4 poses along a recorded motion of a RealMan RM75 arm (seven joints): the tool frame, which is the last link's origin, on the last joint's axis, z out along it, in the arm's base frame.
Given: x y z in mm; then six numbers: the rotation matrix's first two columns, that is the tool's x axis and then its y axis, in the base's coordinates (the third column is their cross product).
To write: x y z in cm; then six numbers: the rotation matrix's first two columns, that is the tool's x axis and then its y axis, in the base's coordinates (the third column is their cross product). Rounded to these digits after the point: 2 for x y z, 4 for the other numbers.
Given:
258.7 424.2 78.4 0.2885 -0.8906 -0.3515 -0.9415 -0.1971 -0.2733
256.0 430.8 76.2 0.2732 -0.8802 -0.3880 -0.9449 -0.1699 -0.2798
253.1 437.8 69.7 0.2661 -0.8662 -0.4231 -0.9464 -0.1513 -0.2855
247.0 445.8 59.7 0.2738 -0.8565 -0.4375 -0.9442 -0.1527 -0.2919
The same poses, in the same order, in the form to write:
25.87 42.42 7.84 0.2885 -0.8906 -0.3515 -0.9415 -0.1971 -0.2733
25.60 43.08 7.62 0.2732 -0.8802 -0.3880 -0.9449 -0.1699 -0.2798
25.31 43.78 6.97 0.2661 -0.8662 -0.4231 -0.9464 -0.1513 -0.2855
24.70 44.58 5.97 0.2738 -0.8565 -0.4375 -0.9442 -0.1527 -0.2919

